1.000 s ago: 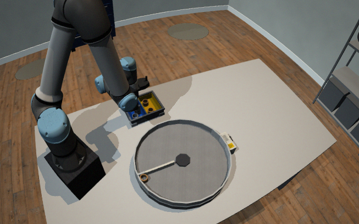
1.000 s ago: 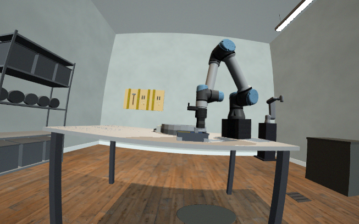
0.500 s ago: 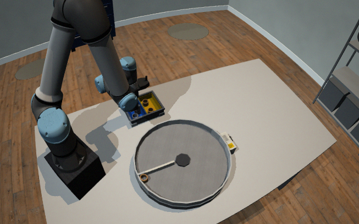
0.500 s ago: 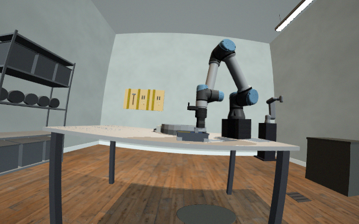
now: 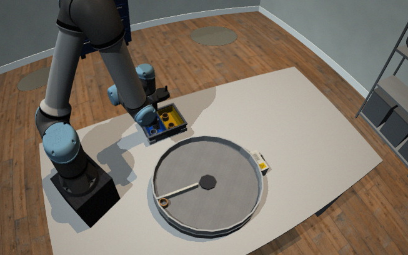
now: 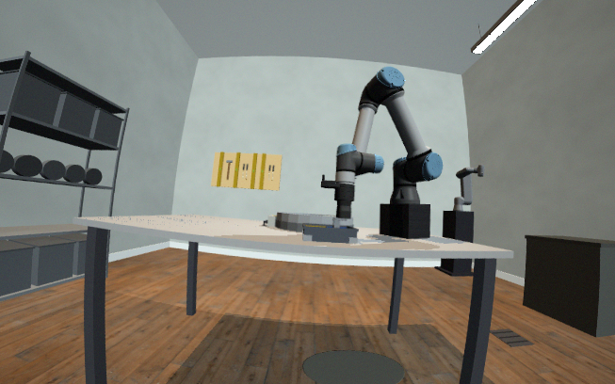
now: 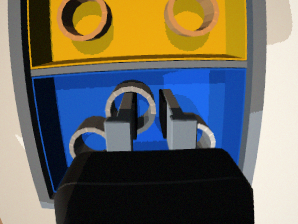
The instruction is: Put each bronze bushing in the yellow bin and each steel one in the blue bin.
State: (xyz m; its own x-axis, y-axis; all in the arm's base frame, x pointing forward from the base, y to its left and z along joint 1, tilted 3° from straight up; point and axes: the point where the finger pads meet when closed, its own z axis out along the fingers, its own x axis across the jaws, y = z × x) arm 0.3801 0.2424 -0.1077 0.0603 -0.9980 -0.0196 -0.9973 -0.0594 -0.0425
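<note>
My gripper is now 30 mm short of the bin, 10 mm to the right of it and 10 mm above it. Also, from my hand: round grey turntable: 370 mm to the right, 80 mm ahead, 20 mm above.
</note>
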